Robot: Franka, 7 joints.
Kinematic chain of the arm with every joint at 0, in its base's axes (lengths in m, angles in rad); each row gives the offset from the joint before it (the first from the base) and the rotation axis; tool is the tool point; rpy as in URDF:
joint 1: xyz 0 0 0.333 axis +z
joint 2: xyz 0 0 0 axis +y
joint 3: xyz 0 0 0.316 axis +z
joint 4: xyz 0.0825 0 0 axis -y
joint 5: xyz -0.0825 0 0.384 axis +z
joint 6: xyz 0 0 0 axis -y
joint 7: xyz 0.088 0 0 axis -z
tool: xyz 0 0 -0.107 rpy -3.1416 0 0
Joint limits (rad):
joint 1: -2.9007..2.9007
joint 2: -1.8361..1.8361
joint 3: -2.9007..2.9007
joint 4: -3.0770..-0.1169
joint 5: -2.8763..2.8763
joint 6: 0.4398..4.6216
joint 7: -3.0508..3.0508
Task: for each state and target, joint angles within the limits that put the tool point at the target. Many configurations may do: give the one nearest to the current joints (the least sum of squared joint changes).
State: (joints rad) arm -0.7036 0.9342 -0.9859 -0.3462 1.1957 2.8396 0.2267
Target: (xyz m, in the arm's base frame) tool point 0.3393 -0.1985 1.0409
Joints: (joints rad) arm -0.3891 0.5968 -1.0740 -0.1169 1.1257 3.2906 0.2267
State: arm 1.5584 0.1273 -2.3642 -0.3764 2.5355 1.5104 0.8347
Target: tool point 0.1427 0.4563 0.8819
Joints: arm 1.3223 0.5719 -2.4027 -0.1169 2.4387 0.8869 0.8347
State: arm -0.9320 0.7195 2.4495 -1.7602 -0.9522 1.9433 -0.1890
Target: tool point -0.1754 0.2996 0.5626
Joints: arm -0.5768 0.7786 2.9007 -2.4634 -0.7733 1.7872 -0.1890
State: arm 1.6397 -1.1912 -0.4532 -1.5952 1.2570 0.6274 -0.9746
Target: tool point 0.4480 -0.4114 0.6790
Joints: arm 1.9924 -1.6268 -0.8781 -1.1616 1.4622 1.0220 -0.9746
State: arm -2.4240 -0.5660 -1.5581 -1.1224 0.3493 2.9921 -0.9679
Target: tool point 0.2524 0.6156 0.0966
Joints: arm -2.6908 -1.1635 -2.2726 -1.7565 0.4582 2.9444 -0.9679
